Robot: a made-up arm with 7 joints.
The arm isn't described. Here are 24 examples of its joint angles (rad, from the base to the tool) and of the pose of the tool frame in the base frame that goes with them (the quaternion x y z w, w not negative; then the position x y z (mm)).
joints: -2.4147 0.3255 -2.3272 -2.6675 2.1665 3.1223 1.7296
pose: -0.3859 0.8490 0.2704 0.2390 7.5 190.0 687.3
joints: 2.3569 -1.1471 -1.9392 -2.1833 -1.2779 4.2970 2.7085
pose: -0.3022 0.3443 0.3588 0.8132 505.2 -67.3 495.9
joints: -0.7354 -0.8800 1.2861 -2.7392 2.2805 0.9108 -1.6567
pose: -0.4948 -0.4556 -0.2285 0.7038 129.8 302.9 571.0
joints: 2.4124 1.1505 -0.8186 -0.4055 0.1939 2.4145 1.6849
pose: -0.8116 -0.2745 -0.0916 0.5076 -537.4 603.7 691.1
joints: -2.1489 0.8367 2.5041 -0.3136 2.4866 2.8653 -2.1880
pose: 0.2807 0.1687 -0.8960 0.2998 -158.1 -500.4 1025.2
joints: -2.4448 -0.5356 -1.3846 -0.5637 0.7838 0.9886 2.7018
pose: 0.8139 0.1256 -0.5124 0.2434 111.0 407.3 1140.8
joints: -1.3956 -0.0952 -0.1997 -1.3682 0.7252 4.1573 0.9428
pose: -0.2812 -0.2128 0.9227 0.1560 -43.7 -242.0 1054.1
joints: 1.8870 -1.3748 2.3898 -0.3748 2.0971 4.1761 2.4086
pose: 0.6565 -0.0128 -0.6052 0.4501 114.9 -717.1 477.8
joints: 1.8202 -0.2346 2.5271 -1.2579 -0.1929 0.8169 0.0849
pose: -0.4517 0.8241 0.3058 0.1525 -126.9 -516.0 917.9
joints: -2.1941 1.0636 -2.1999 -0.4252 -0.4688 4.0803 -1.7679
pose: -0.2983 -0.6655 0.6818 0.0566 -437.6 -460.7 804.5
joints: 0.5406 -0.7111 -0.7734 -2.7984 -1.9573 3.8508 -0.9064
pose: 0.0838 0.8074 0.5197 0.2666 37.8 -107.9 727.1
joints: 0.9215 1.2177 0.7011 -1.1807 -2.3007 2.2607 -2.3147
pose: -0.6712 0.4901 -0.1218 0.5426 196.6 736.3 364.2
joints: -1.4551 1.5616 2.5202 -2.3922 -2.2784 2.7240 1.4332
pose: -0.4918 -0.1361 -0.7767 0.3692 176.8 -228.6 709.6
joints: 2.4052 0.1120 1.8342 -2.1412 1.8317 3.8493 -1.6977
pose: 0.2419 -0.8610 0.0172 0.4470 -229.4 -237.8 796.1
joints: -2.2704 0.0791 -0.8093 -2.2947 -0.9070 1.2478 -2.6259
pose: -0.7534 0.0857 -0.3253 0.5649 -412.3 -21.9 659.4
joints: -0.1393 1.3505 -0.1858 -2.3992 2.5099 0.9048 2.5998
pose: 0.6456 0.2287 0.7285 0.0111 353.4 -98.3 79.1
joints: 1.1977 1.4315 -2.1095 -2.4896 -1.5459 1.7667 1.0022
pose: 0.0961 -0.2464 -0.1306 0.9555 370.1 64.0 615.0
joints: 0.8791 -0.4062 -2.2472 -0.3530 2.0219 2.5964 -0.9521
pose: 0.1292 -0.1316 0.9806 0.0662 -217.9 -414.8 1095.4
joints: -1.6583 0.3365 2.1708 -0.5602 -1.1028 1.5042 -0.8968
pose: 0.8231 0.2260 0.3490 0.3869 181.1 -169.3 1236.0
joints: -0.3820 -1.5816 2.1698 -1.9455 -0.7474 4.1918 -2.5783
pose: -0.9688 0.0579 0.1562 0.1837 -340.7 425.6 192.4
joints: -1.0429 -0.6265 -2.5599 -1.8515 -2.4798 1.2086 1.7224
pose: -0.2755 -0.3955 -0.8002 0.3569 -507.9 388.7 547.9
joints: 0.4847 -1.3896 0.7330 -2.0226 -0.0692 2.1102 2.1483
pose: -0.6628 0.3138 -0.3999 0.5499 -448.4 114.0 819.5
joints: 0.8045 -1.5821 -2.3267 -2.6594 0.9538 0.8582 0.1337
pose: 0.0662 -0.1903 0.2584 0.9448 46.2 -290.5 241.6
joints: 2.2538 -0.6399 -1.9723 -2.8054 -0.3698 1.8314 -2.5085
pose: 0.1231 -0.8416 0.0994 0.5164 319.5 31.6 470.8
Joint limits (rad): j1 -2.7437..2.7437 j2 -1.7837..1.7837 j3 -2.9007..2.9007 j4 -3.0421..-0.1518 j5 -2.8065..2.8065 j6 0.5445..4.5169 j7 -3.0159..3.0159
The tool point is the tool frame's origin. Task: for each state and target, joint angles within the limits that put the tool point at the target. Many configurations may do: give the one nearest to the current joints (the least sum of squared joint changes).
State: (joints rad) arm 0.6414 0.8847 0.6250 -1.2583 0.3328 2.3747 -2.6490
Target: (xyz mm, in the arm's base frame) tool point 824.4 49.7 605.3
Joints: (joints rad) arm -0.0485 1.0307 0.3968 -0.8138 0.3322 2.2967 -2.6490
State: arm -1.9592 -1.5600 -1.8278 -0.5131 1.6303 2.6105 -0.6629
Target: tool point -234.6 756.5 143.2
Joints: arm -1.5340 -1.7683 -1.8206 -0.5874 1.6141 2.4679 -0.6629
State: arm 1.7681 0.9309 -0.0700 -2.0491 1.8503 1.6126 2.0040
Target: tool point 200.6 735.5 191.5
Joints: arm 1.4187 1.3173 -0.2126 -1.1896 1.8500 1.5720 2.0040
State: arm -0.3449 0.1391 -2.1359 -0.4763 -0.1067 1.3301 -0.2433
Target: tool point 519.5 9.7 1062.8
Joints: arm 0.2301 0.7533 -2.1312 -0.1518 -0.1044 0.6747 -0.2433
